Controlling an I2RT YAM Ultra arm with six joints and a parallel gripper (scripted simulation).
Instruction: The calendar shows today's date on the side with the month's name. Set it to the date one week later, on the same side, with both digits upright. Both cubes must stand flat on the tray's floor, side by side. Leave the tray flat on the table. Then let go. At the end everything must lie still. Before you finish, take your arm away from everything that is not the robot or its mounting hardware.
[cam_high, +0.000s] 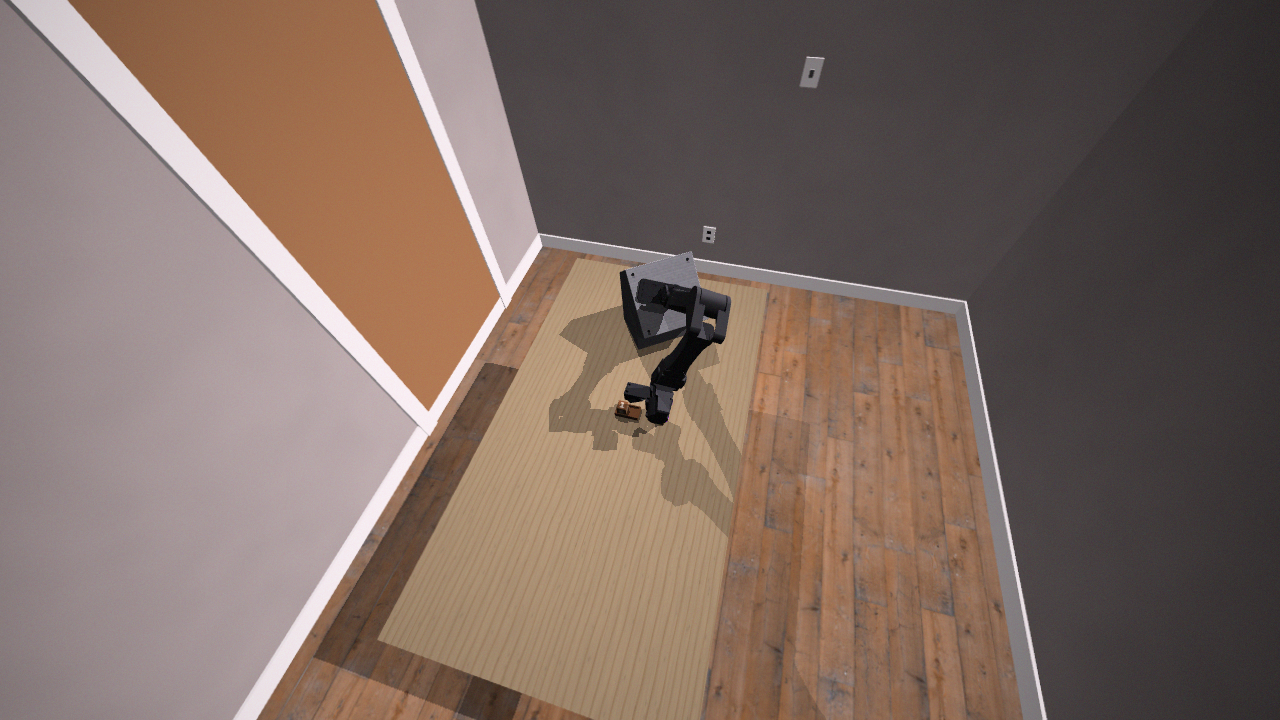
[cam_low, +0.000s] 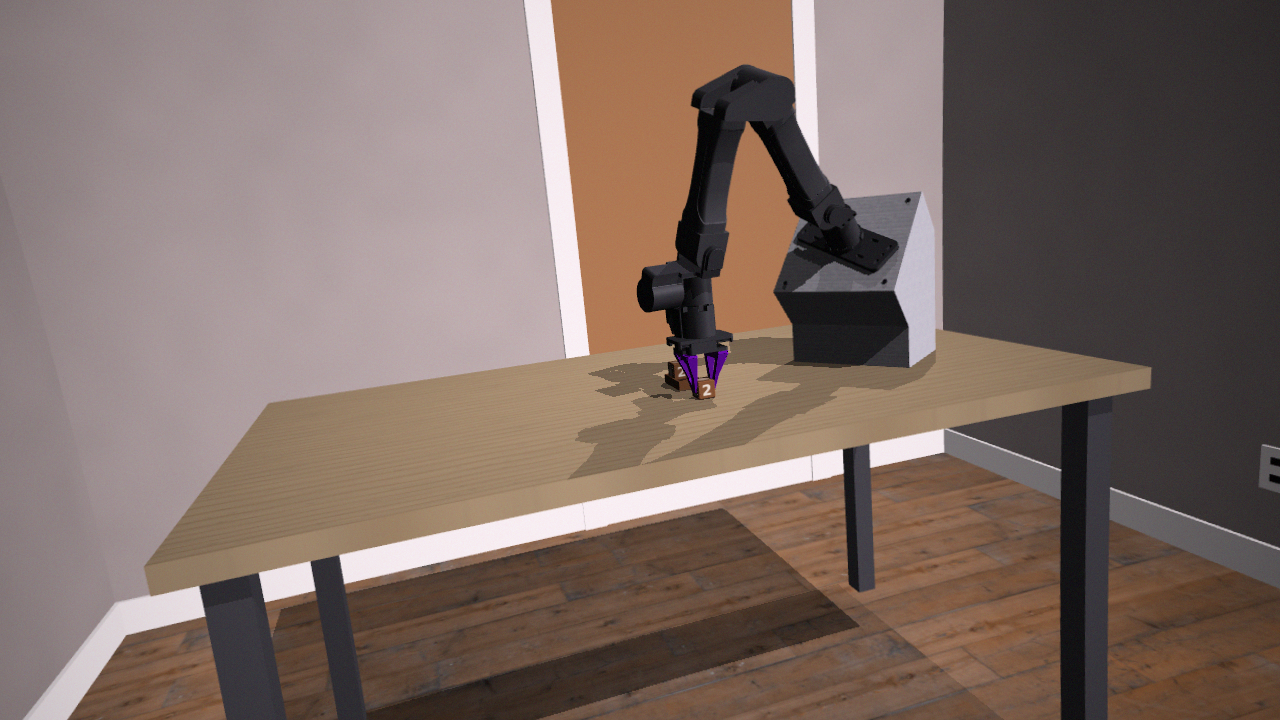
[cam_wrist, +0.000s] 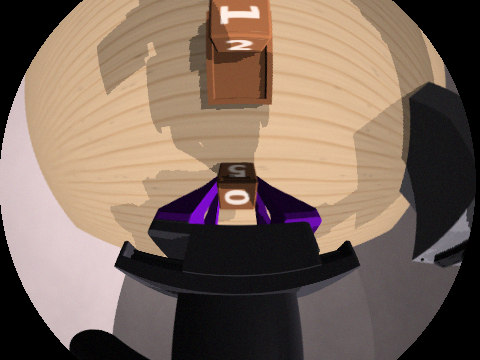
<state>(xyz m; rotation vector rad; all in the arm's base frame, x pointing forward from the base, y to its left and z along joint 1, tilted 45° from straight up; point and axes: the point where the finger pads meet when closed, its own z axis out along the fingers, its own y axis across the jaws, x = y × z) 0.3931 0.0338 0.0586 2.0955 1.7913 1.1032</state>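
Right now my hand is 11 cm to the left of the brown tray and 1 cm above it.
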